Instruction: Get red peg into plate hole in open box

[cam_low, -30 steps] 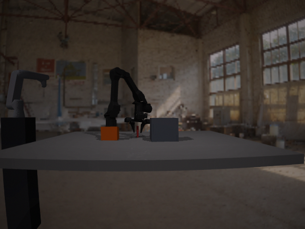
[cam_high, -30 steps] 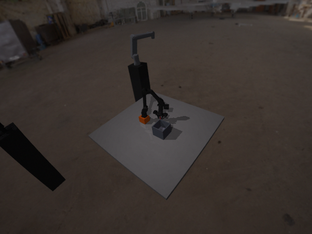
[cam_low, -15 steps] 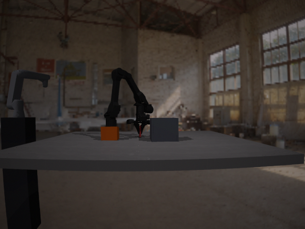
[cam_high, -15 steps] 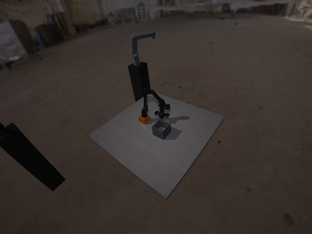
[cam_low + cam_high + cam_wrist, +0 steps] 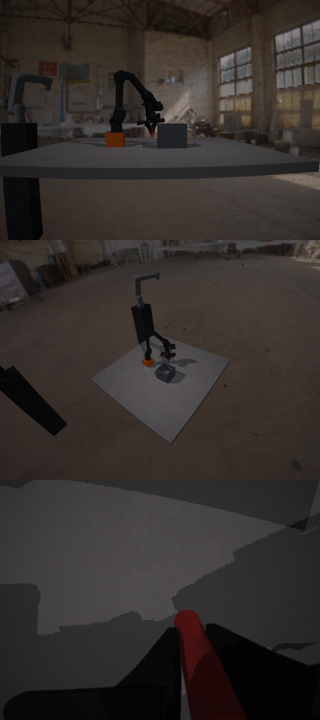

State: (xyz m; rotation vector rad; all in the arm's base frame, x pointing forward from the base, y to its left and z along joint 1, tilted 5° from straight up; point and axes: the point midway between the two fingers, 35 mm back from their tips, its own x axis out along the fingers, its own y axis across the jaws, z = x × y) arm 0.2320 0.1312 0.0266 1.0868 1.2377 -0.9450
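My gripper tip is 210 mm to the left of the plate, 90 mm short of it and 20 mm above it. Round my gripper tip: red peg: 20 mm above.
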